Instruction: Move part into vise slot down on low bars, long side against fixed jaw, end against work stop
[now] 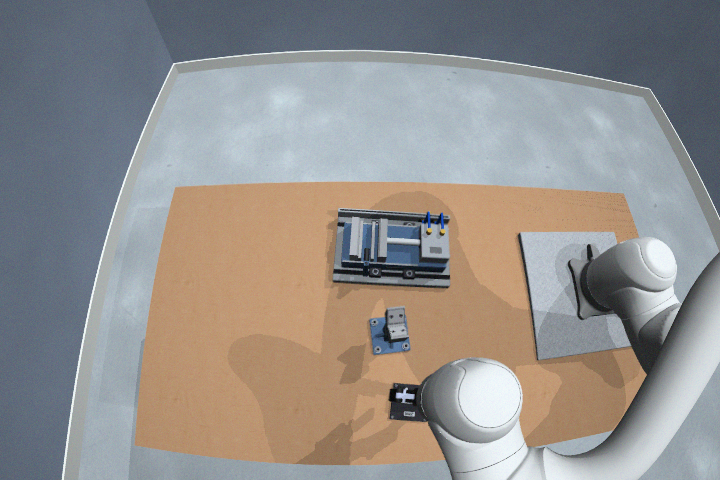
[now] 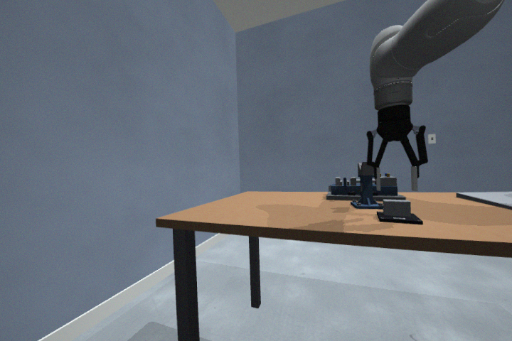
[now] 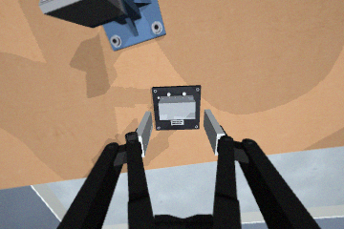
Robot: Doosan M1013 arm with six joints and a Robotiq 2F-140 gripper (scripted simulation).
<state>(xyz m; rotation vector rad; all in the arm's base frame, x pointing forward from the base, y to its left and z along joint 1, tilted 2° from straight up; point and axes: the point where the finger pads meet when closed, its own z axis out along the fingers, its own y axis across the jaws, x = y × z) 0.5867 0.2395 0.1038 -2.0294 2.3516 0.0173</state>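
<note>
The part is 1 cm to the right of my hand and 8 cm below it. Round my hand: work stop: 10 cm ahead, 33 cm to the right, 1 cm below; then V-block post: 5 cm ahead, 16 cm to the right, 4 cm below; then black infeed plate: 1 cm to the left, 10 cm below.
</note>
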